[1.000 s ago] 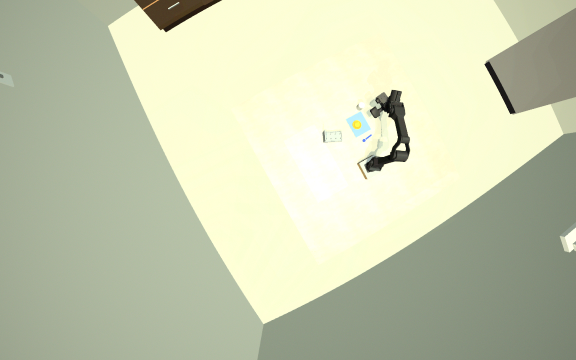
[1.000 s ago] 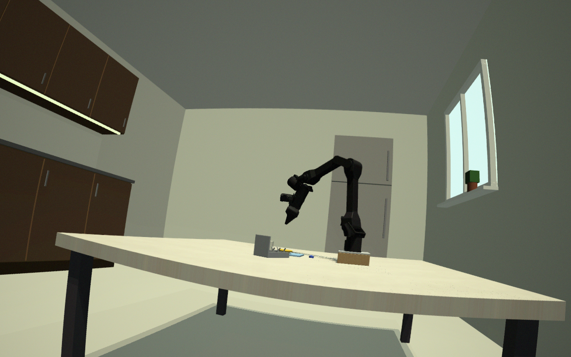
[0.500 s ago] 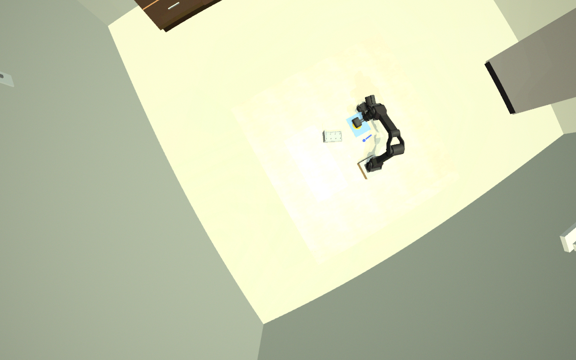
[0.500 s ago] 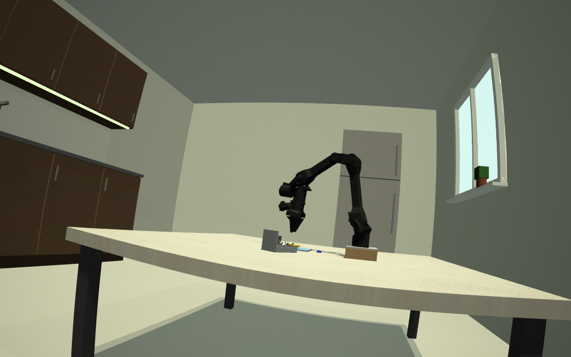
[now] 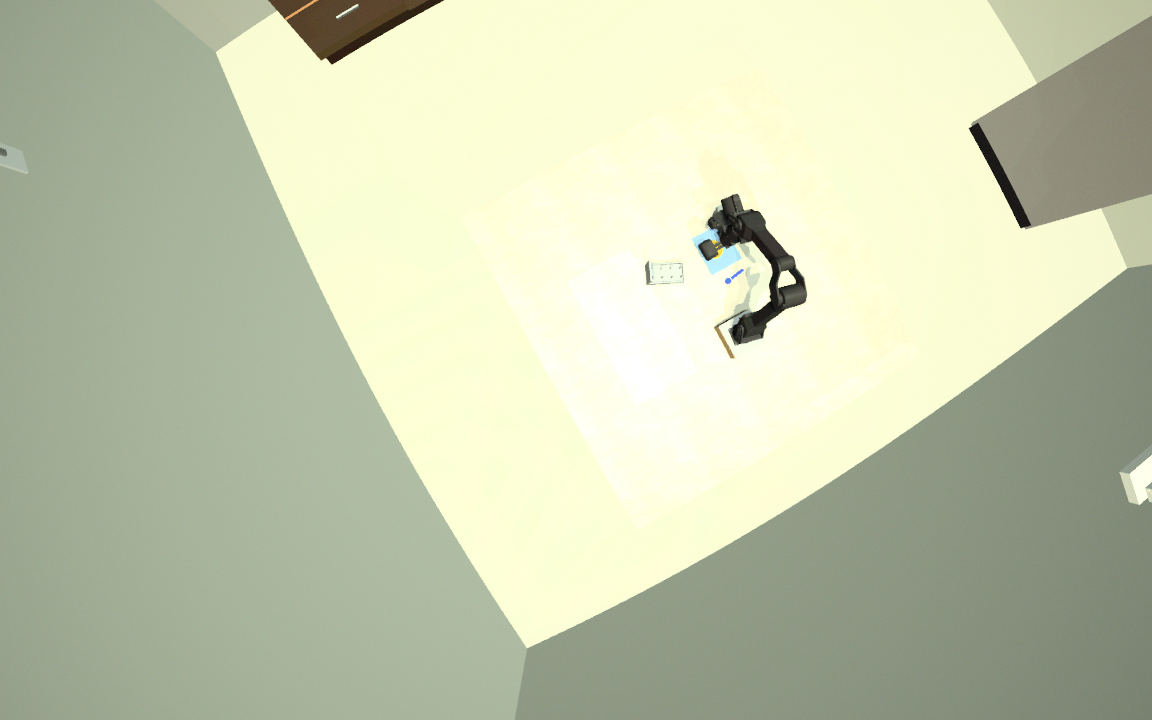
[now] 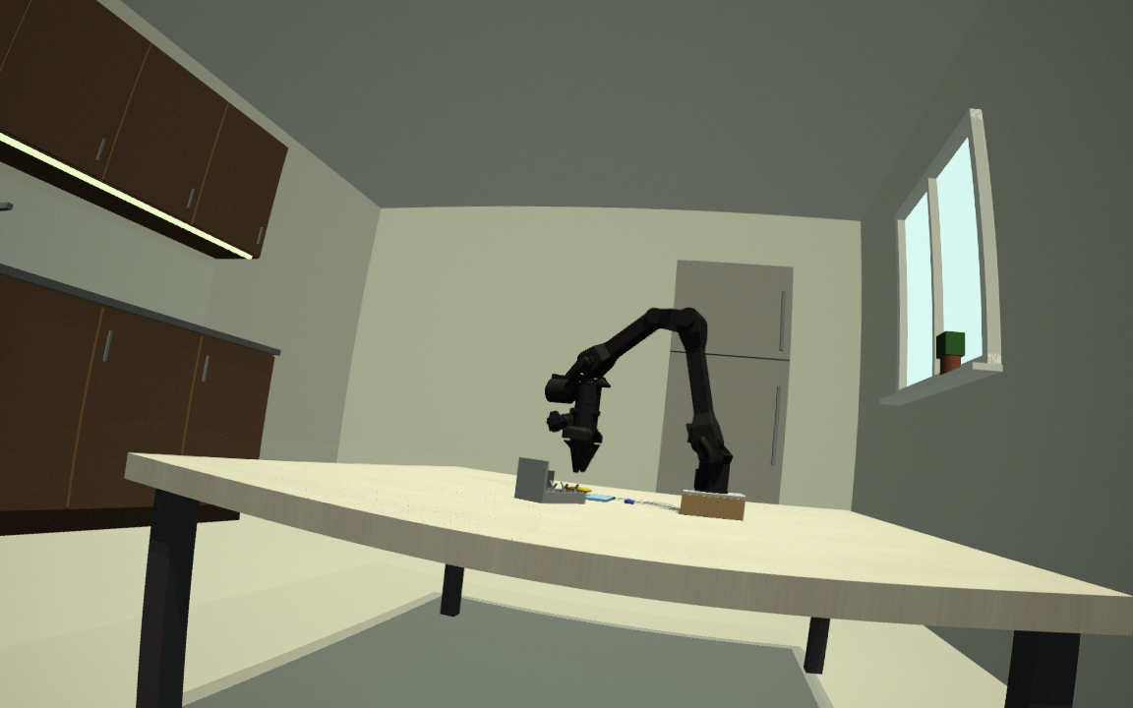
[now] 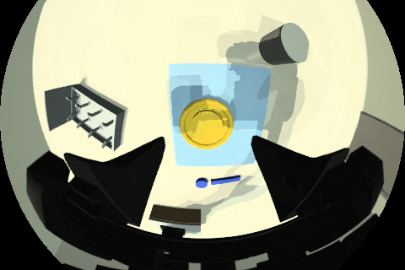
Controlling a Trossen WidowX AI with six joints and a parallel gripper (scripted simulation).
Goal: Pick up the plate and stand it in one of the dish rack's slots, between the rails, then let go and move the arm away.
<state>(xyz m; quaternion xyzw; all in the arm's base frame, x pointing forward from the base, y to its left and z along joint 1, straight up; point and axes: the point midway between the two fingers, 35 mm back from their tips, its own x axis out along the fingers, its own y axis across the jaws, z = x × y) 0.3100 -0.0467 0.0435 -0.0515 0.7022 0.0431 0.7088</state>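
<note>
Now: the yellow plate 4 cm below my gripper tip. The rest, counted from my gripper tip: white cup 11 cm ahead, 8 cm to the right, 3 cm below; then grey dish rack 1 cm behind, 20 cm to the left, 3 cm below; then light blue mat 2 cm to the right, 5 cm below.
</note>
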